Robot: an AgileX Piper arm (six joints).
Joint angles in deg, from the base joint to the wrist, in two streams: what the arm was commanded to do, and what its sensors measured. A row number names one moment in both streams.
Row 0, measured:
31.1 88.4 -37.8 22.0 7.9 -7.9
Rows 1 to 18, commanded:
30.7 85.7 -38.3 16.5 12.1 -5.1
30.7 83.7 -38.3 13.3 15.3 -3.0
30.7 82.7 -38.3 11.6 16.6 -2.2
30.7 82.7 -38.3 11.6 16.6 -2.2
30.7 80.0 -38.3 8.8 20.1 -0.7
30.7 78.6 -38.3 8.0 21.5 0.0
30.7 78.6 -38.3 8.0 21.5 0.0
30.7 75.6 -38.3 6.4 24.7 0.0
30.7 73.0 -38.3 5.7 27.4 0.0
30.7 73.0 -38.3 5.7 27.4 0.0
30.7 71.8 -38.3 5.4 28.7 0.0
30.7 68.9 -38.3 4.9 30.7 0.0
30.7 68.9 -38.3 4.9 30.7 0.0
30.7 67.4 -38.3 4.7 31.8 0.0
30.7 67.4 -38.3 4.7 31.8 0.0
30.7 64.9 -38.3 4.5 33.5 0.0
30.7 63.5 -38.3 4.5 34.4 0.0
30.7 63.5 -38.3 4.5 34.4 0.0
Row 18, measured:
31.1 67.0 -37.8 5.2 31.5 0.0
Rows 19 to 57, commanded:
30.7 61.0 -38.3 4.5 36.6 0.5
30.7 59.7 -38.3 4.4 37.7 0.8
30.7 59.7 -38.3 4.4 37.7 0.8
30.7 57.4 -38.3 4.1 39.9 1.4
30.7 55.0 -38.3 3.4 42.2 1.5
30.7 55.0 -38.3 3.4 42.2 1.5
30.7 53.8 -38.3 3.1 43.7 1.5
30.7 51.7 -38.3 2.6 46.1 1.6
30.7 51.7 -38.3 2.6 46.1 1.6
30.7 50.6 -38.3 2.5 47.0 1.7
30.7 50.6 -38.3 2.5 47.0 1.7
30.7 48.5 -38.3 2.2 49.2 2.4
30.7 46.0 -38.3 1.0 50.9 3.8
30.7 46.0 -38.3 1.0 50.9 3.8
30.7 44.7 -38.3 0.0 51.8 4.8
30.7 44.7 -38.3 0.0 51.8 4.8
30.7 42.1 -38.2 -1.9 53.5 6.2
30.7 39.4 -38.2 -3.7 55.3 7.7
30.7 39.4 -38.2 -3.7 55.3 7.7
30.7 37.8 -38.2 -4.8 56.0 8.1
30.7 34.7 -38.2 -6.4 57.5 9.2
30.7 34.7 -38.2 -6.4 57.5 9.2
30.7 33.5 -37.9 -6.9 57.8 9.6
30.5 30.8 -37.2 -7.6 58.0 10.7
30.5 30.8 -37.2 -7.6 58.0 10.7
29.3 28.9 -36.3 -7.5 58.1 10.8
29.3 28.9 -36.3 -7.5 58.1 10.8
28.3 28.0 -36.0 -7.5 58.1 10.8
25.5 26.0 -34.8 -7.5 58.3 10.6
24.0 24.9 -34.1 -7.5 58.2 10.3
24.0 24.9 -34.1 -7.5 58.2 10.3
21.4 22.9 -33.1 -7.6 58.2 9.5
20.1 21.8 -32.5 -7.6 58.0 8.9
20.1 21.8 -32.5 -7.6 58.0 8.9
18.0 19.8 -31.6 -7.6 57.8 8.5
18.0 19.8 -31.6 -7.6 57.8 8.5
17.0 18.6 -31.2 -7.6 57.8 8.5
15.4 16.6 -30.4 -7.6 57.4 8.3
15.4 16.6 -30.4 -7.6 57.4 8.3
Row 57, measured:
17.8 19.4 -31.6 -7.3 57.7 9.1
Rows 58 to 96, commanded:
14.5 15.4 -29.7 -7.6 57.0 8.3
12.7 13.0 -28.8 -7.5 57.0 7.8
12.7 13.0 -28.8 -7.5 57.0 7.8
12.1 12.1 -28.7 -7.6 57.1 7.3
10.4 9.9 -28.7 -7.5 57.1 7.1
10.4 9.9 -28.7 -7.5 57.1 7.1
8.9 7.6 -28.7 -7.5 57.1 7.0
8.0 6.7 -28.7 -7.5 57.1 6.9
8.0 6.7 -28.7 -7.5 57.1 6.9
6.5 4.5 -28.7 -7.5 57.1 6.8
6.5 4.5 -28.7 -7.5 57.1 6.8
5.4 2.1 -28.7 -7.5 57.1 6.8
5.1 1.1 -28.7 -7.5 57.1 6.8
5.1 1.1 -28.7 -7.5 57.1 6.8
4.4 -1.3 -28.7 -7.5 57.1 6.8
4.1 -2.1 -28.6 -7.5 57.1 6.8
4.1 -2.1 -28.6 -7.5 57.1 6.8
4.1 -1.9 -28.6 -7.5 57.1 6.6
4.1 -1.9 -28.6 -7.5 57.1 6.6
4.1 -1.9 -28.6 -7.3 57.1 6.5
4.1 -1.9 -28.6 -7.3 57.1 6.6
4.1 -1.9 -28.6 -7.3 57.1 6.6
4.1 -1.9 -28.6 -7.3 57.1 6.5
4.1 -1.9 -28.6 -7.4 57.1 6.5
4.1 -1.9 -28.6 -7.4 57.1 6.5
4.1 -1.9 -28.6 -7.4 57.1 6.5
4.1 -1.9 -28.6 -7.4 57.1 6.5
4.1 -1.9 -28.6 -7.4 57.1 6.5
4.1 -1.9 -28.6 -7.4 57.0 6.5
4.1 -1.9 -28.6 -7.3 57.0 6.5
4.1 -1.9 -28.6 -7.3 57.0 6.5
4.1 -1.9 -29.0 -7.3 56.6 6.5
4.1 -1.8 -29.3 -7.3 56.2 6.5
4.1 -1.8 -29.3 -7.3 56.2 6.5
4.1 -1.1 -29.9 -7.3 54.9 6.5
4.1 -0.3 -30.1 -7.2 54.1 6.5
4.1 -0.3 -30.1 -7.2 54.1 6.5
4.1 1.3 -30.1 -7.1 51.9 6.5
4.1 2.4 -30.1 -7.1 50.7 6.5
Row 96, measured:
4.5 0.5 -29.6 -7.1 54.4 7.4
